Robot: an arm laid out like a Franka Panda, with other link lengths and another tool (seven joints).
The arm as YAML. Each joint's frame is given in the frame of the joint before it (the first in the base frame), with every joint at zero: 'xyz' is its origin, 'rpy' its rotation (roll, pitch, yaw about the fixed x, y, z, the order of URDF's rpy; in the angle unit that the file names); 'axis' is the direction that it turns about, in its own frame. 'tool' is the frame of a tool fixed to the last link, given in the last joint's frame.
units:
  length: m
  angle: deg
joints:
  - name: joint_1
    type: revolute
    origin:
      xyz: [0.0, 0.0, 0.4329]
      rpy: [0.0, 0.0, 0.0]
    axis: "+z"
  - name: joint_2
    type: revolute
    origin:
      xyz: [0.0, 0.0, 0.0]
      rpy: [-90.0, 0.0, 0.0]
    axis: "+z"
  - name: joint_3
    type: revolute
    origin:
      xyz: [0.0, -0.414, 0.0]
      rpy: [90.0, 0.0, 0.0]
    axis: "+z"
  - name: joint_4
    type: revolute
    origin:
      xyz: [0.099, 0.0, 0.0]
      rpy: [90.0, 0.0, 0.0]
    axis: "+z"
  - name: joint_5
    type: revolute
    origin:
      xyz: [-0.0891, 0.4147, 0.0]
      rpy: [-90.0, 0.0, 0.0]
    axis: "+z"
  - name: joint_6
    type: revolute
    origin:
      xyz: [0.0, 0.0, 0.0]
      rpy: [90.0, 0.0, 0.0]
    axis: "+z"
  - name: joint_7
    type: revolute
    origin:
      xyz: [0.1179, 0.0, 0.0]
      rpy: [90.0, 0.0, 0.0]
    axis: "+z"
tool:
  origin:
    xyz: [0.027, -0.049, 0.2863]
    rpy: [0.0, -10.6, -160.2]
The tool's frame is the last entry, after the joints.
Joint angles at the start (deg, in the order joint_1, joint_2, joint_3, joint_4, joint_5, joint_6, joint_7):
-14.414, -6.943, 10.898, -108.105, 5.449, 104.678, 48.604
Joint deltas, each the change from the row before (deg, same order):
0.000, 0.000, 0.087, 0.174, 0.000, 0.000, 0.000
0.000, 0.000, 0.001, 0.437, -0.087, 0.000, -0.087
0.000, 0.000, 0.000, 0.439, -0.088, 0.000, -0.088
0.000, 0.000, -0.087, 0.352, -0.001, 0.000, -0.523
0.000, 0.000, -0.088, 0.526, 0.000, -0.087, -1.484
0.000, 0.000, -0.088, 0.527, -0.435, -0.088, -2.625
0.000, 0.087, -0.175, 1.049, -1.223, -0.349, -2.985
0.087, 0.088, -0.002, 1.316, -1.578, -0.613, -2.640
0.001, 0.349, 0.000, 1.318, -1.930, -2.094, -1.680
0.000, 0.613, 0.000, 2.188, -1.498, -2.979, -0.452
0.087, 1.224, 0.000, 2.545, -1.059, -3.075, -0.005
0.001, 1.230, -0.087, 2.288, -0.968, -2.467, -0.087
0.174, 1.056, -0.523, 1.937, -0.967, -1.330, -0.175
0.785, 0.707, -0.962, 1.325, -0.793, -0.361, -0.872
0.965, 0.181, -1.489, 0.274, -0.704, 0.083, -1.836
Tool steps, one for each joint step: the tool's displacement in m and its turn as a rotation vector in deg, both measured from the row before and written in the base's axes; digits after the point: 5 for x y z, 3 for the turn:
0.00082, 0.00102, 0.00183, -0.021, -0.171, 0.090
0.00197, -0.00027, 0.00465, -0.118, -0.436, 0.114
0.00194, -0.00028, 0.00469, -0.120, -0.438, 0.114
0.00147, -0.00055, 0.00386, -0.057, -0.386, 0.442
0.00164, 0.00041, 0.00549, -0.153, -0.531, 1.405
0.00116, -0.00027, 0.00531, -0.707, -0.560, 2.607
0.00180, -0.00418, 0.00867, -1.530, -0.660, 3.010
0.00140, -0.00288, 0.01039, -1.891, -0.554, 2.951
-0.00461, -0.00629, 0.00219, -1.956, 1.263, 1.900
-0.00427, -0.00622, 0.00597, -1.326, 1.501, 0.528
-0.00134, -0.00469, 0.00278, -0.724, 1.783, 0.043
0.00024, -0.00665, 0.00202, -0.653, 1.435, -0.090
0.00348, -0.00985, 0.00382, -0.728, 0.489, -0.239
0.00464, -0.00618, 0.00433, -0.673, -0.147, 0.673
0.00052, -0.00836, 0.00087, -0.676, 0.055, 1.313

